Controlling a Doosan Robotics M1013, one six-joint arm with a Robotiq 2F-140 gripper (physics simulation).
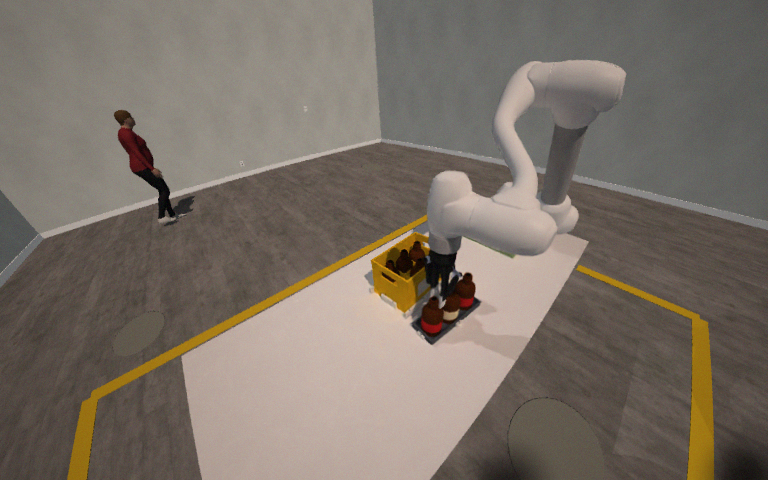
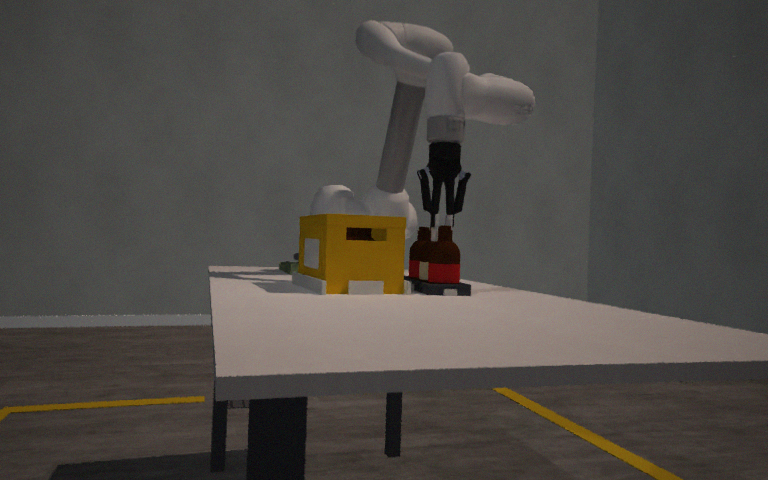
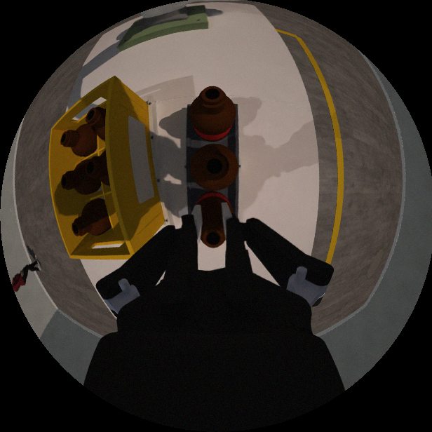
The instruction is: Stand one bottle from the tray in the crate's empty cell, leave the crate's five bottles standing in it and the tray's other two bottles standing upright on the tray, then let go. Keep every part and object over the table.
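Places are measured from the arm's base along level axes (x ahead, y left, z up), in metres.
Pixels of known places: gripper, fingertip midpoint: (image 1: 437, 303) (image 2: 441, 241).
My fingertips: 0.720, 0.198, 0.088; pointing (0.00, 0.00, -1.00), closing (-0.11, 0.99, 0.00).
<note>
For each thing: its middle in the pictures, then the offset to it from my fingertips, as dx, dy, dz. "pt": a spot on its surface instead. Level surfaces: height alone.
- dark tray, surface spot: (image 2: 461, 289) (image 1: 427, 339) pt +0.069, +0.032, -0.108
- cream-label middle bottle, body centre: (image 2: 434, 257) (image 1: 449, 302) -0.064, +0.002, -0.039
- far red-label bottle, body centre: (image 2: 423, 256) (image 1: 465, 289) -0.156, -0.004, -0.039
- yellow crate, body centre: (image 2: 348, 252) (image 1: 411, 270) -0.068, -0.215, -0.034
- table, surface height: dz -0.122
My gripper (image 1: 436, 296) (image 2: 442, 225) (image 3: 211, 212) is shut on the neck of the brown, red-label bottle (image 1: 431, 318) (image 2: 445, 254) (image 3: 213, 238) at the tray's end farthest from the arm's base. That bottle stands upright on the dark tray (image 1: 427, 337) (image 2: 461, 289) (image 3: 195, 142). The cream-label middle bottle (image 1: 451, 310) (image 3: 197, 172) and the far red-label bottle (image 1: 466, 291) (image 3: 212, 117) stand upright there too. The yellow crate (image 1: 390, 288) (image 2: 362, 266) (image 3: 120, 200) holds several brown bottles. Its empty cell, at the near end on the tray side, is mostly hidden by the wall.
The crate stands close beside the tray, with its high wall facing the bottles. White locating pieces (image 2: 365, 287) sit at its foot. A green plate (image 3: 165, 32) lies farther back near the arm's base. A person (image 1: 135, 150) stands on the floor away from the table (image 1: 317, 384).
</note>
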